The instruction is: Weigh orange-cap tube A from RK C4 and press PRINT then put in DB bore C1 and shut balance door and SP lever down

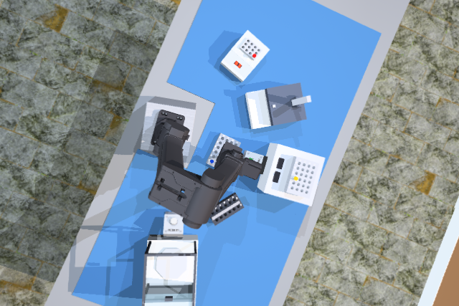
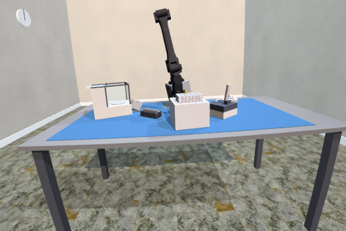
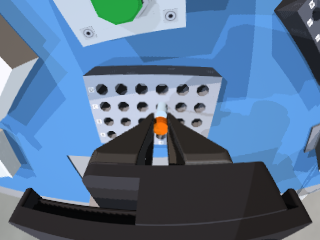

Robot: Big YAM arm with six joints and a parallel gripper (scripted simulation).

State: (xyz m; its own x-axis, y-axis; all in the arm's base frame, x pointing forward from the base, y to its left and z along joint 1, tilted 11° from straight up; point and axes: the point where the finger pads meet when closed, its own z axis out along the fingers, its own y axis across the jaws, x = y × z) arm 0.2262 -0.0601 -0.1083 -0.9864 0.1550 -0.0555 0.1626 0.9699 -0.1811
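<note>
My hand is 40 mm above the tube rack RK, 10 mm to the right of it and 10 mm past it. Also, from my hand: white key (270 mm to the right, 120 mm behind, 10 mm above); then black magnet block (190 mm to the right, 60 mm ahead, 40 mm below); then SP lever (270 mm to the left, 190 mm ahead, 80 mm above).
</note>
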